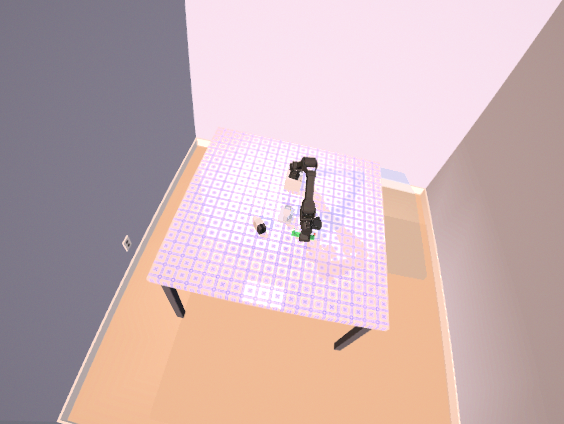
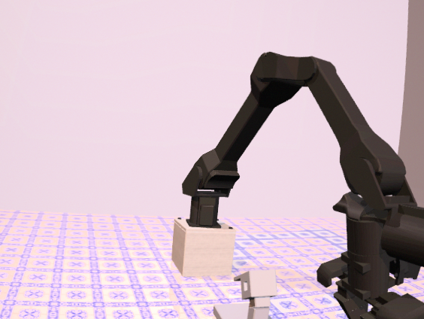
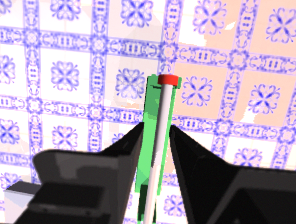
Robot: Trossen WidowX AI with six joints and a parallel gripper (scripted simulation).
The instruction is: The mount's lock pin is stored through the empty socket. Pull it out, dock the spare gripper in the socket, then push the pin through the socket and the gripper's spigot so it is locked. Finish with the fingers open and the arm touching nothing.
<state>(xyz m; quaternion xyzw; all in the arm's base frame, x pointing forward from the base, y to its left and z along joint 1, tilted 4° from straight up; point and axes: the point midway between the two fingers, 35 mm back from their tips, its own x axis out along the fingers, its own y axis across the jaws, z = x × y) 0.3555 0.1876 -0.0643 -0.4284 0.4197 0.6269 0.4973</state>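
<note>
My gripper tip is now 20 mm to the left of the green pin holder. Also, from my gripper tip: spare gripper: 290 mm to the right, 40 mm ahead, 10 mm above; then grey-blue mount: 160 mm to the right, 90 mm behind, 30 mm above.
</note>
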